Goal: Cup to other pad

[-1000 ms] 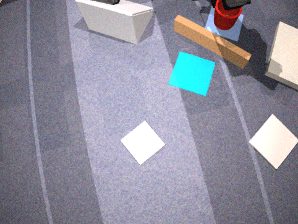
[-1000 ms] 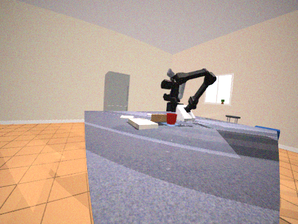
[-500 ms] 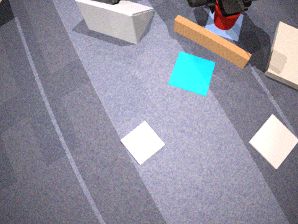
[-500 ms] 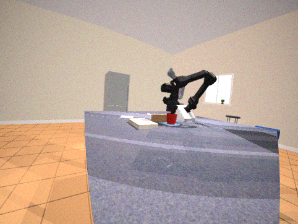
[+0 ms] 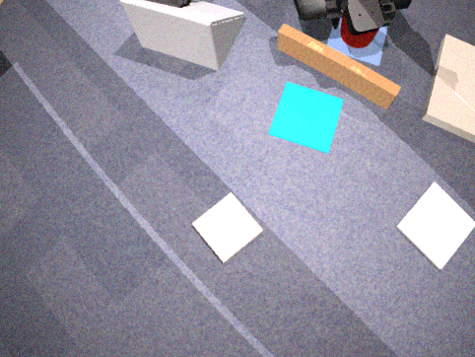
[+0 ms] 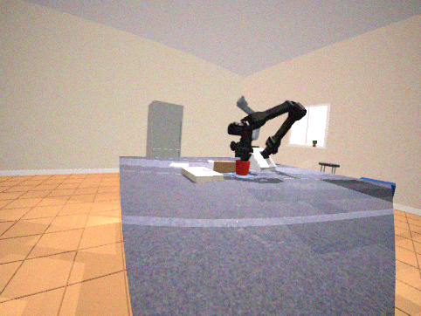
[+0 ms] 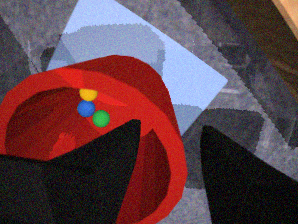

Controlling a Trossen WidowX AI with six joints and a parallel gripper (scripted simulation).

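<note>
Now: the cyan pad 17 cm to the right of my gripper tip, 5 cm below it and 3 cm behind it. The rest, counted from my gripper tip: orange wooden bar: 8 cm to the right, 2 cm below; then cup: 3 cm ahead, 1 cm to the left.
</note>
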